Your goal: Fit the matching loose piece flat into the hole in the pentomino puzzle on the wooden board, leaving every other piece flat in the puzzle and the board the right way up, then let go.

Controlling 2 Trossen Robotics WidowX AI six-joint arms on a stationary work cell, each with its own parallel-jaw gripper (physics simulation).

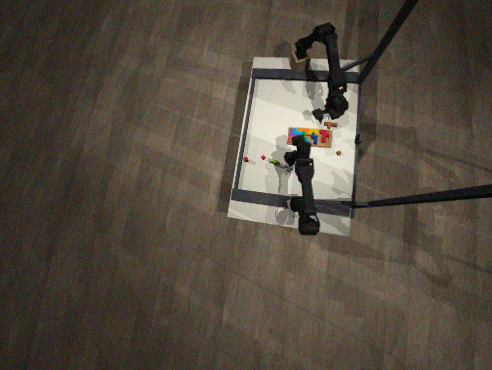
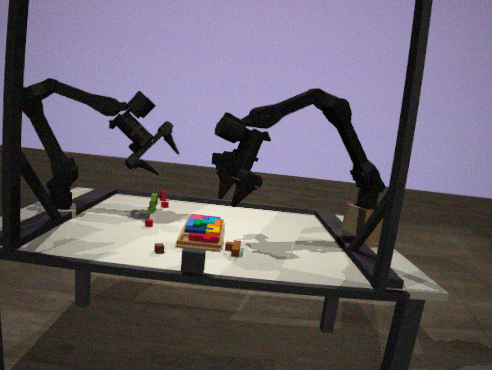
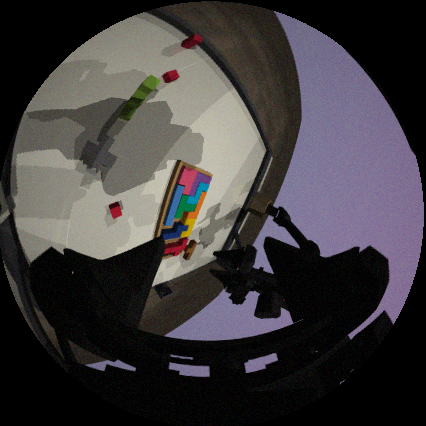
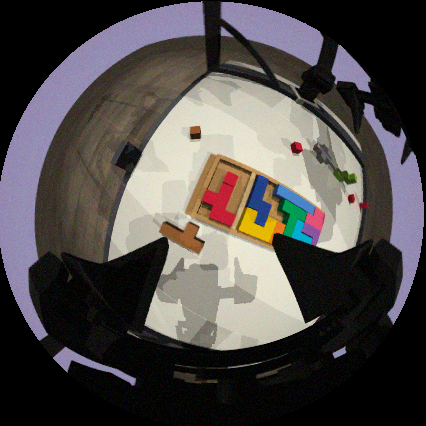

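The wooden board has coloured pieces in its larger section and a hole of bare wood beside the dark blue and green pieces. A loose red piece lies in its side compartment. A loose brown piece lies on the table beside the board. My right gripper is open and empty, above the table near the board and brown piece. My left gripper is open and empty, high above the table.
A green piece and a grey piece lie off the board. A red cube lies near the grey piece; two more red blocks lie beyond the green piece. A brown cube lies near the board's compartment end.
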